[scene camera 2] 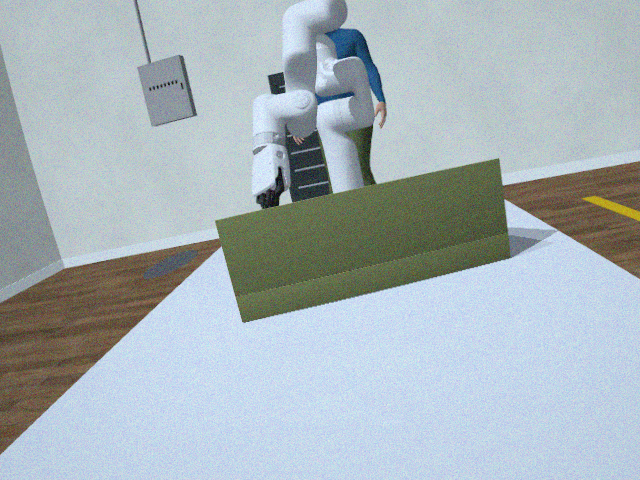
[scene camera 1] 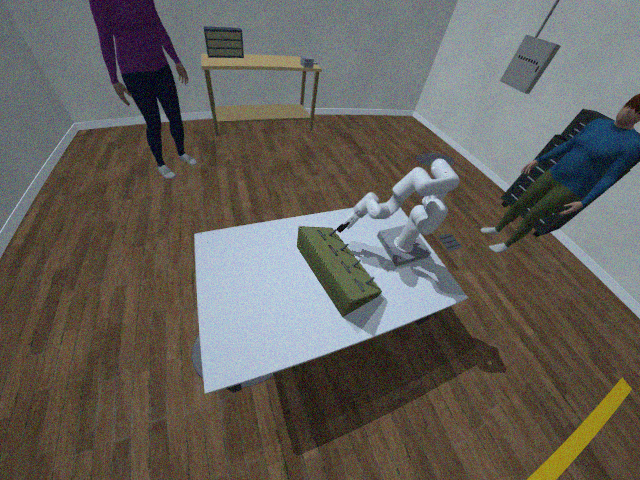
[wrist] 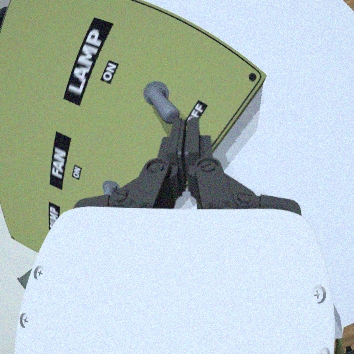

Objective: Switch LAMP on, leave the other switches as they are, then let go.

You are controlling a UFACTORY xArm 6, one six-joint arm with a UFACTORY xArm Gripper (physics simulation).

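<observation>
The olive switch box stands on the white table. In the wrist view, the LAMP label lies beside a grey lever, with the ON label to its left and the partly covered OFF label to its right. The lever leans toward the OFF side. My gripper is shut and empty. Its fingertips are at the lever's tip, on the OFF side; contact cannot be told. In scene camera 2, the gripper is partly hidden behind the box.
The FAN lever shows near my left finger linkage. More levers stand along the box, including one at its near end. The white table carries the box and the arm's base plate. Two people stand on the floor away from the table.
</observation>
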